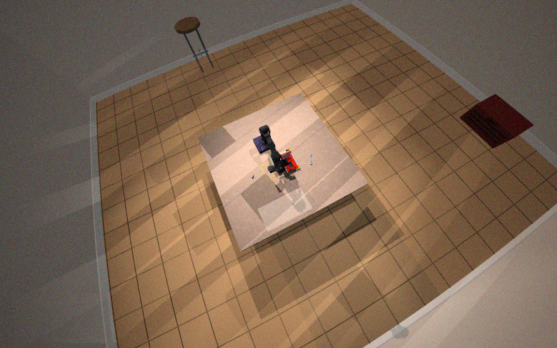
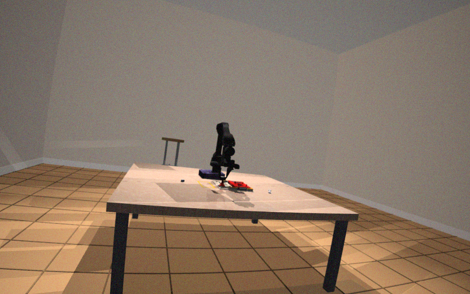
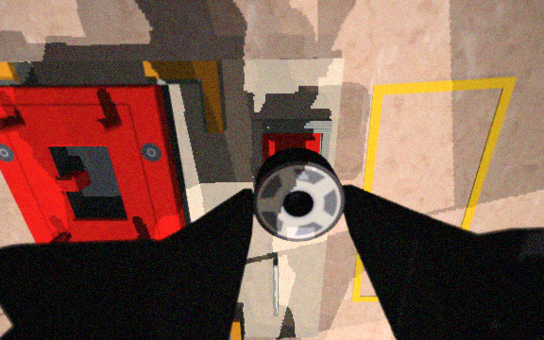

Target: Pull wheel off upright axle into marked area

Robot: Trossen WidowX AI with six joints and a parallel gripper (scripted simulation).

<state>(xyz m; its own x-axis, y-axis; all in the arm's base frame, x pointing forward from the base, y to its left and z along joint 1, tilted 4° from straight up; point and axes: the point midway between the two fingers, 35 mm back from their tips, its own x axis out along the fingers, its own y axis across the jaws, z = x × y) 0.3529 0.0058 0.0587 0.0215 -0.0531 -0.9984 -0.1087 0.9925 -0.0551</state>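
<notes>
Now: gripper tip 30 mm above the axle block.
</notes>
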